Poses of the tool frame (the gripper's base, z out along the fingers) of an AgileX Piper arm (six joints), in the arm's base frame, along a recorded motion.
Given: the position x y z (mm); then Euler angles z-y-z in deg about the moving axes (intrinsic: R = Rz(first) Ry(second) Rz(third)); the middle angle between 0 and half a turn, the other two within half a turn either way.
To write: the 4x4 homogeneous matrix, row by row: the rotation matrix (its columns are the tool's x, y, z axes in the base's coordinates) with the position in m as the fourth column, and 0 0 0 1 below. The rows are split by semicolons. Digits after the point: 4 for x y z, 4 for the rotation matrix.
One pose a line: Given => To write
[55.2 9.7 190.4 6.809 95.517 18.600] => -0.1283 -0.0819 0.9883 0.0552; 0.3059 0.9447 0.1180 0.0097; -0.9434 0.3175 -0.0961 0.1904; 0 0 0 1
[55.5 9.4 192.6 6.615 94.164 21.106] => -0.1088 -0.0815 0.9907 0.0555; 0.3499 0.9297 0.1149 0.0094; -0.9305 0.3591 -0.0726 0.1926; 0 0 0 1
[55.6 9.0 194.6 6.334 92.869 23.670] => -0.0899 -0.0811 0.9926 0.0556; 0.3940 0.9125 0.1102 0.0090; -0.9147 0.4010 -0.0501 0.1946; 0 0 0 1
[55.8 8.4 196.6 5.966 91.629 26.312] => -0.0714 -0.0806 0.9942 0.0558; 0.4382 0.8928 0.1039 0.0084; -0.8960 0.4431 -0.0284 0.1966; 0 0 0 1
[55.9 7.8 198.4 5.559 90.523 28.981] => -0.0549 -0.0803 0.9953 0.0559; 0.4815 0.8711 0.0969 0.0078; -0.8747 0.4845 -0.0091 0.1984; 0 0 0 1
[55.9 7.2 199.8 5.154 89.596 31.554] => -0.0410 -0.0802 0.9959 0.0559; 0.5217 0.8484 0.0898 0.0072; -0.8521 0.5233 0.0071 0.1998; 0 0 0 1
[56.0 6.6 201.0 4.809 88.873 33.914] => -0.0305 -0.0805 0.9963 0.0560; 0.5574 0.8260 0.0838 0.0066; -0.8297 0.5578 0.0197 0.2010; 0 0 0 1
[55.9 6.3 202.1 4.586 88.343 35.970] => -0.0236 -0.0816 0.9964 0.0559; 0.5874 0.8054 0.0799 0.0063; -0.8090 0.5871 0.0289 0.2021; 0 0 0 1
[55.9 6.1 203.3 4.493 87.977 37.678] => -0.0200 -0.0835 0.9963 0.0559; 0.6115 0.7873 0.0783 0.0061; -0.7910 0.6108 0.0353 0.2033; 0 0 0 1
